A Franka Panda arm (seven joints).
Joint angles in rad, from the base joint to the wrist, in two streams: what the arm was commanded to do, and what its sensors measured. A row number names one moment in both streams.
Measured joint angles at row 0:
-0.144 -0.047 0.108 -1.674 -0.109 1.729 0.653
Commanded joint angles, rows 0 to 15:
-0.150 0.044 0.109 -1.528 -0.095 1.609 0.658
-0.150 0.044 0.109 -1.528 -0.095 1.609 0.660
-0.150 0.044 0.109 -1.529 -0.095 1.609 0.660
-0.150 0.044 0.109 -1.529 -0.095 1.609 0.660
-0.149 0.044 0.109 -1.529 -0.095 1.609 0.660
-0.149 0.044 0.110 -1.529 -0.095 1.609 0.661
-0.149 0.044 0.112 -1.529 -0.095 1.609 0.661
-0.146 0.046 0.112 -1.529 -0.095 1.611 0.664
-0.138 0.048 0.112 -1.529 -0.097 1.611 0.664
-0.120 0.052 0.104 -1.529 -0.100 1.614 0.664
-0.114 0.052 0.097 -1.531 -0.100 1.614 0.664
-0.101 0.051 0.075 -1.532 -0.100 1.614 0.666
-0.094 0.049 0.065 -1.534 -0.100 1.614 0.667
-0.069 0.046 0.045 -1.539 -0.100 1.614 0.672
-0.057 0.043 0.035 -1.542 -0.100 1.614 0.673
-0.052 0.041 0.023 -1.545 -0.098 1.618 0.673
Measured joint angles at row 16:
-0.100 0.042 0.075 -1.557 -0.107 1.642 0.659
